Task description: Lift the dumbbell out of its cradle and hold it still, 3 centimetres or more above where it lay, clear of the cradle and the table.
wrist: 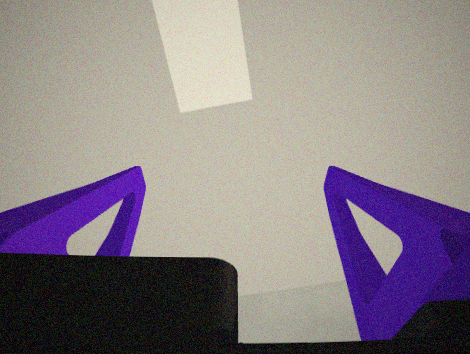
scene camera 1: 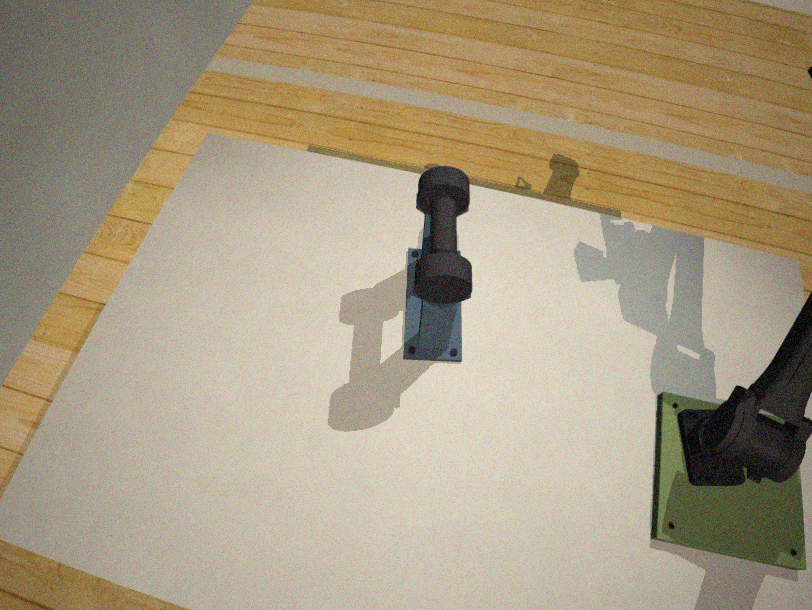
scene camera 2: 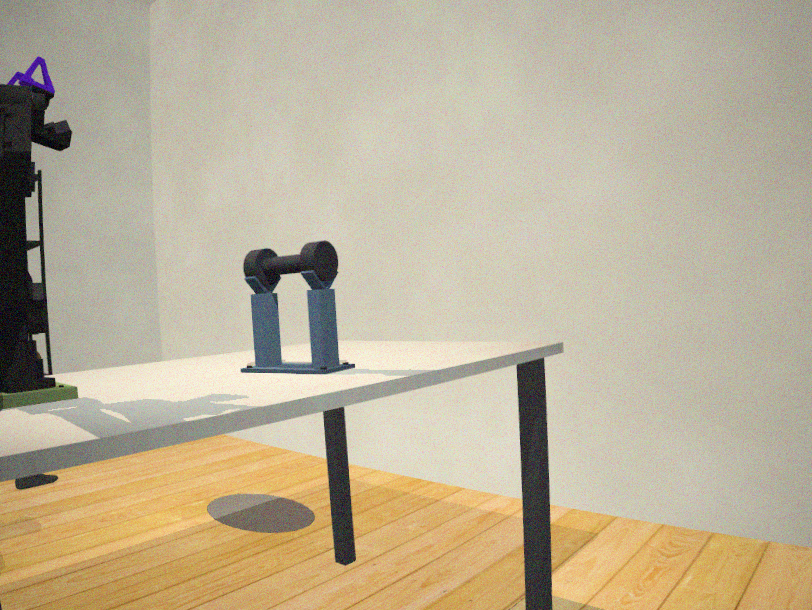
my gripper: wrist 234, 176; scene camera 2 30, 65; not seen in scene camera 1 (out of frame)
